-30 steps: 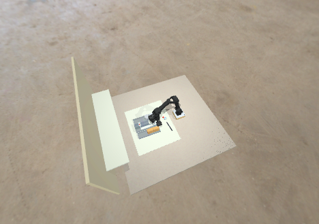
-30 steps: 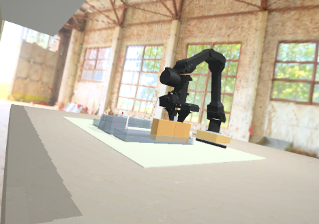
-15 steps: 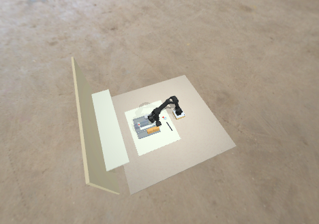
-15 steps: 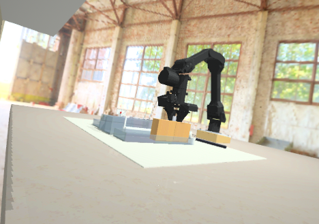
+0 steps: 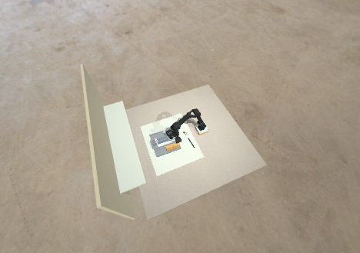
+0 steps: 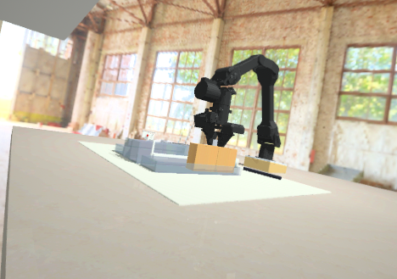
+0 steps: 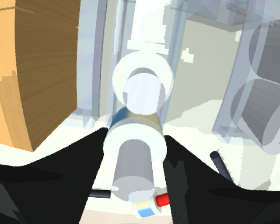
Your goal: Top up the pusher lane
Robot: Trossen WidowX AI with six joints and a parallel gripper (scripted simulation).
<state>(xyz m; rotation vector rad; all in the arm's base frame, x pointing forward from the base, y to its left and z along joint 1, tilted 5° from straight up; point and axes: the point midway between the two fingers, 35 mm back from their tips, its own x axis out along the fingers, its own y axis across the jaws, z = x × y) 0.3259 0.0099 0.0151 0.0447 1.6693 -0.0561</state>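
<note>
The grey lane rack is 160 mm ahead of my gripper tip, 30 mm to the right of it and 30 mm below it. From my gripper tip the other things lie so: shelf 520 mm ahead, 320 mm above, 40 mm to the right.
</note>
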